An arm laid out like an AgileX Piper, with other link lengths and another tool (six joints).
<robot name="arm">
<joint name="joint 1" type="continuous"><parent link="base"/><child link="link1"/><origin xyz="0.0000 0.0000 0.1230" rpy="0.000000 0.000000 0.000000"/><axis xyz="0 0 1"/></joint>
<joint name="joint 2" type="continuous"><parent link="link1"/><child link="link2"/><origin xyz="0.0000 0.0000 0.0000" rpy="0.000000 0.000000 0.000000"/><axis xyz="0 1 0"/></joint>
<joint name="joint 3" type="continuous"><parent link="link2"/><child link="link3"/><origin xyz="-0.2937 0.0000 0.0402" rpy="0.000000 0.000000 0.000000"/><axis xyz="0 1 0"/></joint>
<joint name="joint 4" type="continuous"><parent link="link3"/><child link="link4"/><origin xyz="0.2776 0.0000 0.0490" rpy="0.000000 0.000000 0.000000"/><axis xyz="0.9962 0 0.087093"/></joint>
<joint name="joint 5" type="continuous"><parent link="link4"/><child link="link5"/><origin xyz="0.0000 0.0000 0.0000" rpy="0.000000 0.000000 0.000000"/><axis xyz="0 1 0"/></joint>
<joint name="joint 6" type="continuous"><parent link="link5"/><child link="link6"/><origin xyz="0.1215 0.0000 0.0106" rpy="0.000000 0.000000 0.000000"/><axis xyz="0.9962 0 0.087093"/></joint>
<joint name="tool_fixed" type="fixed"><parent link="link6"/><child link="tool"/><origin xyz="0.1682 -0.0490 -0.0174" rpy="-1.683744 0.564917 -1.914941"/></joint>
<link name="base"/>
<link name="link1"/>
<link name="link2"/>
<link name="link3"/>
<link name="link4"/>
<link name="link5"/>
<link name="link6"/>
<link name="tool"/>
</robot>
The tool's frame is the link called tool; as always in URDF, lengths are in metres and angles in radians. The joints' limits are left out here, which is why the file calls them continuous.
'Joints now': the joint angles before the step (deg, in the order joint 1, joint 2, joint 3, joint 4, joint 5, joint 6). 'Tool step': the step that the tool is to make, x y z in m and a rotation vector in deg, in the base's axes. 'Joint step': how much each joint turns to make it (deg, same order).
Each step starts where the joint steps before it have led.
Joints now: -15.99, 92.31, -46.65, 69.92, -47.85, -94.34
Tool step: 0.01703, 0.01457, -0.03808, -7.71, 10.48, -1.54
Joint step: 5.74, 13.07, -1.44, -0.60, -12.49, -1.61
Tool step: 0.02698, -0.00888, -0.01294, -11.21, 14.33, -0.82
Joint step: 0.11, 13.08, -6.76, -2.31, -8.71, -10.78
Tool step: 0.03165, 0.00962, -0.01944, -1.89, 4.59, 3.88
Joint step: 1.06, 5.05, -2.63, -3.00, -0.04, -2.12
